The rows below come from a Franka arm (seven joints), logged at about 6 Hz.
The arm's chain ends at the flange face. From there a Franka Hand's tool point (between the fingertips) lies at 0.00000 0.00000 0.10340 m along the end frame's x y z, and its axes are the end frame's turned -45 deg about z.
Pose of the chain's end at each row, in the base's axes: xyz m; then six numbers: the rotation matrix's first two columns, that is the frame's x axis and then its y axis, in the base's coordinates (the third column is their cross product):
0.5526 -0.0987 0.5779 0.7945 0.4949 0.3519 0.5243 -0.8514 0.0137
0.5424 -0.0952 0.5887 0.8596 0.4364 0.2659 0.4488 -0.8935 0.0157
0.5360 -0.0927 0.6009 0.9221 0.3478 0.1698 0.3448 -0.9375 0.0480
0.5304 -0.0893 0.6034 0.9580 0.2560 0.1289 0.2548 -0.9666 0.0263
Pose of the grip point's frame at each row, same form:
0.5843 -0.0807 0.4811 0.1911 0.9520 0.2391 0.9325 -0.2521 0.2585
0.5677 -0.0843 0.4890 0.2905 0.9404 0.1769 0.9252 -0.3232 0.1991
0.5542 -0.0912 0.4991 0.4082 0.9088 0.0861 0.8958 -0.4170 0.1540
0.5440 -0.0885 0.5009 0.4972 0.8645 0.0725 0.8576 -0.5025 0.1097

